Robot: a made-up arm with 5 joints. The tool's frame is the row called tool.
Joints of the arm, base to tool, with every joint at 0 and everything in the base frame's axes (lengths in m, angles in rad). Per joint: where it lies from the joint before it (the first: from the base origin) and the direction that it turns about. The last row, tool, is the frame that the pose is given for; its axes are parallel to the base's.
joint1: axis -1 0 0 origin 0.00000 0.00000 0.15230
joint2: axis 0 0 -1 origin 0.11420 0.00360 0.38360
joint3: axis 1 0 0 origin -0.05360 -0.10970 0.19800
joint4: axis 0 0 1 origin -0.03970 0.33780 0.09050
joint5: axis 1 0 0 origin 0.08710 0.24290 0.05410
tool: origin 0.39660 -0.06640 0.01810
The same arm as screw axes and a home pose.
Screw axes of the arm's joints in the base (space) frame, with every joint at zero. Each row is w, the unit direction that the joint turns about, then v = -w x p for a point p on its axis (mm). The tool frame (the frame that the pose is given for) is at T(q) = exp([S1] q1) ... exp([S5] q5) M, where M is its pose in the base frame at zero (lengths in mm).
S1 = (-1, 0, 0, 0, -152.3, 0)
S2 = (0, 0, -1, -3.6, 114.2, 0)
S3 = (1, 0, 0, 0, 733.9, 106.1)
S4 = (0, 0, 1, 231.7, -20.9, 0)
S5 = (1, 0, 0, 0, 878.5, -474.6)
M =
1 0 0 504.6
0 1 0 408.2
0 0 1 896.6
0 0 0 1

